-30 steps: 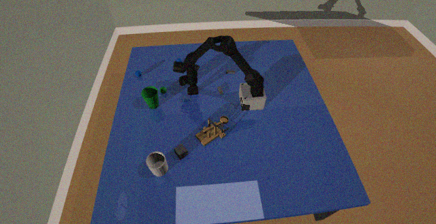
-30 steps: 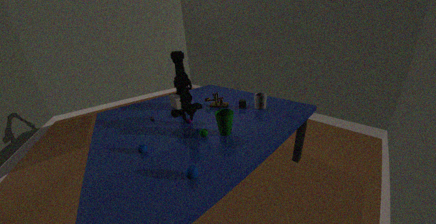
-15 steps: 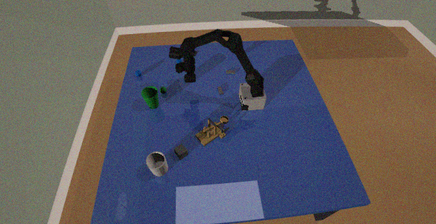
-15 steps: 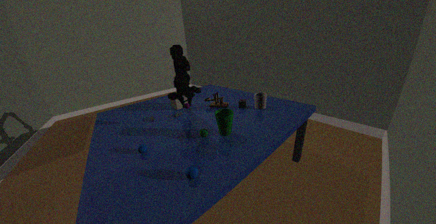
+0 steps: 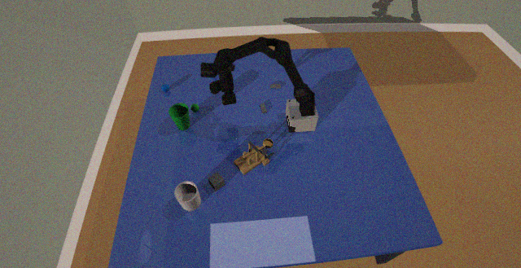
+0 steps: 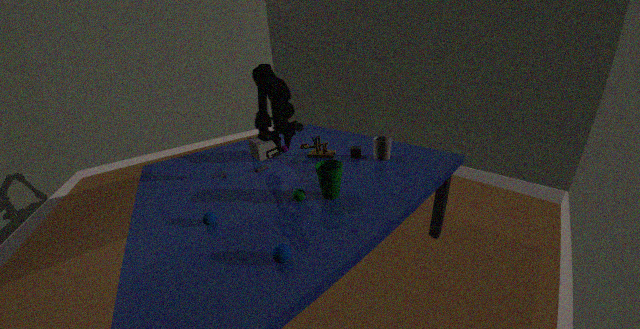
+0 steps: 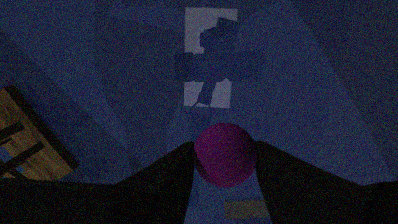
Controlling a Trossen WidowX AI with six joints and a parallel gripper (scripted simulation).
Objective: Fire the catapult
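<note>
My gripper tip is 25 cm to the right of the wooden catapult, 13 cm past it and 7 cm above it. Also, from my gripper tip: green cup: 25 cm ahead, 9 cm below, 4 cm to the left; magenta ball: 1 cm above; green ball: 19 cm ahead, 10 cm below, 7 cm to the right.
</note>
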